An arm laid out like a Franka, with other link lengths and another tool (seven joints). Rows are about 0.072 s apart.
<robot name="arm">
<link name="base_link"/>
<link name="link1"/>
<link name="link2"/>
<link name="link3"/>
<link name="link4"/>
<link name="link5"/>
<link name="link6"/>
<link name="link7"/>
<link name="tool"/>
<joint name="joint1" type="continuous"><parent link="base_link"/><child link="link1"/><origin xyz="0 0 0.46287" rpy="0 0 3.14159"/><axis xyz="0 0 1"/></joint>
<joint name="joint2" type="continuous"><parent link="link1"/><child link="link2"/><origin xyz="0 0 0" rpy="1.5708 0 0"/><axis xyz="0 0 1"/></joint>
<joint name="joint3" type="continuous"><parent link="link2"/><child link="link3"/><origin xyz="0 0.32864 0" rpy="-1.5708 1.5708 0"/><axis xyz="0 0 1"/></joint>
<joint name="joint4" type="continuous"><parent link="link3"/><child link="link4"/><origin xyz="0 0.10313 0" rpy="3.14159 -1.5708 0"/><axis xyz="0 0 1"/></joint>
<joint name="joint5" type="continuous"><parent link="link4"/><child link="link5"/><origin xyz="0.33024 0.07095 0" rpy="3.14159 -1.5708 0"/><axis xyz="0 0 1"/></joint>
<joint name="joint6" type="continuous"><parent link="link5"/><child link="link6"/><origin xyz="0 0 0" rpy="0 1.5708 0"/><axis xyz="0 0 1"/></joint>
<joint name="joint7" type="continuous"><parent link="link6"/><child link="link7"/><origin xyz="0 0.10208 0" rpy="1.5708 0 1.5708"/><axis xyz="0 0 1"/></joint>
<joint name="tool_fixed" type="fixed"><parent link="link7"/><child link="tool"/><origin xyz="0.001 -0.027 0.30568" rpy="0 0.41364 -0.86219"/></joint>
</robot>
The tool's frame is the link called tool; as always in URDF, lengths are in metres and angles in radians. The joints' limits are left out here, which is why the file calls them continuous.
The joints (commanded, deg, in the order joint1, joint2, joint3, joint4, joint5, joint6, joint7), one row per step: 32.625, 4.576, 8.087, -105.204, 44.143, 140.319, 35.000; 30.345, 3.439, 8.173, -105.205, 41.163, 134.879, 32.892; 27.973, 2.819, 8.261, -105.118, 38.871, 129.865, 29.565; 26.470, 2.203, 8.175, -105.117, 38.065, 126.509, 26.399; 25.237, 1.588, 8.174, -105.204, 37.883, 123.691, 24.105; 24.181, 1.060, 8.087, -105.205, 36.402, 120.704, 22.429; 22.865, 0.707, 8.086, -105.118, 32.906, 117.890, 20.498; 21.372, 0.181, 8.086, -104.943, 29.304, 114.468, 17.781; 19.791, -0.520, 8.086, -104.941, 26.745, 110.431, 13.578; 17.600, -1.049, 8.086, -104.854, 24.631, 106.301, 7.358; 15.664, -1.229, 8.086, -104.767, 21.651, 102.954, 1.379; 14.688, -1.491, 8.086, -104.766, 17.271, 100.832, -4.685; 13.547, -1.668, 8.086, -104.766, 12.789, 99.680, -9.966
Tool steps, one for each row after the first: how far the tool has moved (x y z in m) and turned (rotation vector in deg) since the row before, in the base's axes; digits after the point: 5 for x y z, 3 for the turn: -0.00742, -0.01987, -0.00686, -3.403, -0.408, 3.795; -0.00506, -0.02147, -0.01026, -3.131, -0.493, 4.003; -0.00485, -0.01467, -0.00359, -1.481, -0.514, 3.100; -0.00600, -0.01102, -0.00152, -0.777, 0.112, 2.284; -0.00631, -0.01354, -0.00496, -1.813, 0.010, 2.350; -0.00201, -0.02106, -0.01034, -3.452, -1.053, 2.783; -0.00391, -0.02478, -0.00922, -3.659, -1.008, 3.506; -0.00943, -0.02484, -0.00753, -2.926, -0.410, 4.630; -0.00753, -0.02941, -0.00688, -2.296, -0.527, 5.696; -0.00465, -0.03110, -0.00970, -2.789, -0.670, 5.572; -0.00292, -0.02978, -0.00940, -3.632, -1.793, 6.462; 0.00357, -0.03149, -0.00744, -3.636, -1.901, 5.277
